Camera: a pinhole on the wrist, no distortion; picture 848 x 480 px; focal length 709.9 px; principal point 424.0 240.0 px. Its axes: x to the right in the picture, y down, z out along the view. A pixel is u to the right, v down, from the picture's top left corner.
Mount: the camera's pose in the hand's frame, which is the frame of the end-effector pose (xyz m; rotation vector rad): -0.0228 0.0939 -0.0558 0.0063 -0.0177 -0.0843
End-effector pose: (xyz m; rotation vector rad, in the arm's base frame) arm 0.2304 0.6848 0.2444 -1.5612 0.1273 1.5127
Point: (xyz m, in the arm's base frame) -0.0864 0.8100 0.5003
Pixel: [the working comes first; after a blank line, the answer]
In the camera's frame: -0.1852 -0.1110 0.4221

112.5 53.3
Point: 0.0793 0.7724 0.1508
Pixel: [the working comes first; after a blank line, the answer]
In the camera's frame: 0.1119 0.0126 0.2043

812.9 283.6
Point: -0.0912 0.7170 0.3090
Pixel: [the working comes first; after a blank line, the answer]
In the camera's frame: -0.0897 0.0531 0.3262

228.8 355.6
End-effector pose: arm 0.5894 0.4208 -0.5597 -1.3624 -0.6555 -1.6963
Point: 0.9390 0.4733 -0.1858
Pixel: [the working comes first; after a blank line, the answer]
In the camera's frame: 0.3403 0.1708 0.3734

outside the picture
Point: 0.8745 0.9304 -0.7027
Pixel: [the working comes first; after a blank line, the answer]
In the camera's frame: -0.2559 -0.1132 0.5834

112.6 102.3
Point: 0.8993 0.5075 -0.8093
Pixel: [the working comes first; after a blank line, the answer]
In the camera's frame: -0.2656 0.1321 0.2221

outside the picture
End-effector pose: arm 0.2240 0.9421 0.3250 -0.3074 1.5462 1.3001
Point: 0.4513 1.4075 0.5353
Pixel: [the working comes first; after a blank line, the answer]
In the camera's frame: -0.0500 0.0340 0.5946

364.3 280.6
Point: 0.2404 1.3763 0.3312
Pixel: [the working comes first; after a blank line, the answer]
In the camera's frame: 0.1864 0.0801 0.4240

736.2 374.1
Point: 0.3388 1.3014 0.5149
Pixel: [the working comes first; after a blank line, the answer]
In the camera's frame: -0.0337 0.0653 0.4426

369.9 344.8
